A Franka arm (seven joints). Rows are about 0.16 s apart.
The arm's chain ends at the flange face. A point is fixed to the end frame.
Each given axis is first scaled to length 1.
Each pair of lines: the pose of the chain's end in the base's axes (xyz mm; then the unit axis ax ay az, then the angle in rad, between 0 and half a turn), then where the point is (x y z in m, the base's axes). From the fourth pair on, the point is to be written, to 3 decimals.
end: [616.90 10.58 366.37 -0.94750 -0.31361 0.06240 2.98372]
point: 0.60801 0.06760 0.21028
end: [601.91 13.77 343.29 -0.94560 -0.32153 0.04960 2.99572]
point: 0.59670 0.07035 0.18688
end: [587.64 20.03 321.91 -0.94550 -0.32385 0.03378 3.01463]
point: 0.58792 0.07543 0.16499
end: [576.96 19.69 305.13 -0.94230 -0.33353 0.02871 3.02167]
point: 0.578 0.075 0.148
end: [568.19 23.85 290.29 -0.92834 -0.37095 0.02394 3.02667]
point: 0.567 0.079 0.133
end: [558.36 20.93 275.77 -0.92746 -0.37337 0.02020 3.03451]
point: 0.559 0.076 0.119
